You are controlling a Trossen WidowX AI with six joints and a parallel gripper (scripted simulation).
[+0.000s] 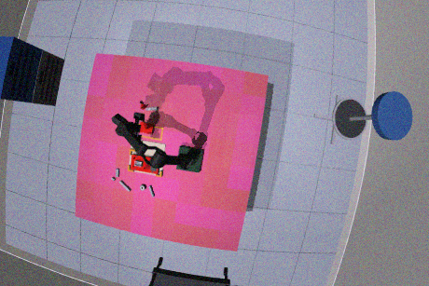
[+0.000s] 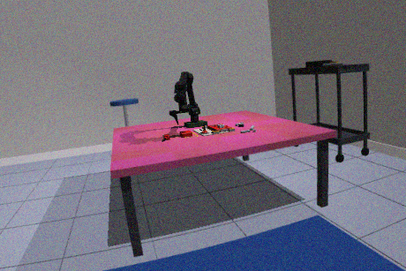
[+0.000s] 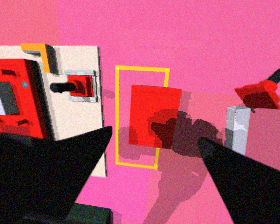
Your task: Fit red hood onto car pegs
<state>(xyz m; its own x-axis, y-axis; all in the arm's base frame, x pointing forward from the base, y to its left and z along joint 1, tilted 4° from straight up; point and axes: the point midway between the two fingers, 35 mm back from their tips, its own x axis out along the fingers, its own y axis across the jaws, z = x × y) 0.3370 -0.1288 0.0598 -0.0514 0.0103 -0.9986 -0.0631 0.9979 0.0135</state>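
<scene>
Now: the red hood 6 cm below my gripper tip. Also, from my gripper tip: grey engine block (1 cm behind, 25 cm to the left, 5 cm below).
</scene>
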